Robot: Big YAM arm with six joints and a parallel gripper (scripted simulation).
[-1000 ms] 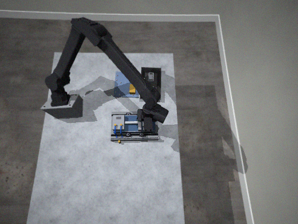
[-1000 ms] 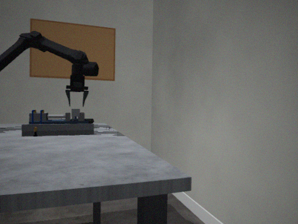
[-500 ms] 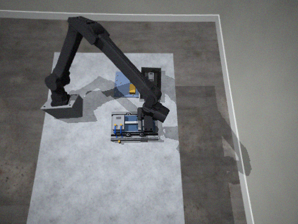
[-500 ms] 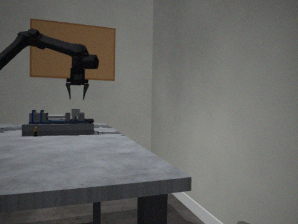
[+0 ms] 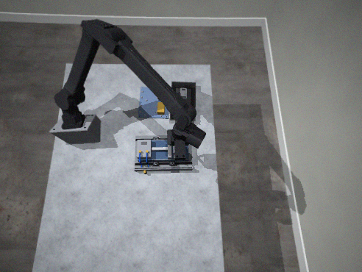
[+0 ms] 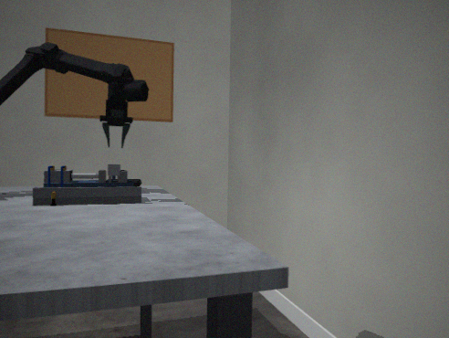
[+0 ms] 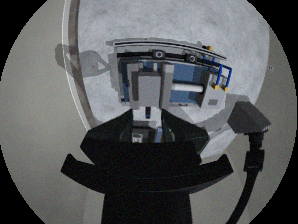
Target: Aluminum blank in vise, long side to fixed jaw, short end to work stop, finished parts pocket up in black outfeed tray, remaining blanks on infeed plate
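My gripper is now 8 cm above the gray block and 1 cm past it. Round my hand: yellow brass blank (25 cm to the left, 15 cm below, 5 cm behind); vise (14 cm below, 7 cm behind, 1 cm to the left); blue infeed plate (31 cm to the left, 17 cm below, 8 cm behind).
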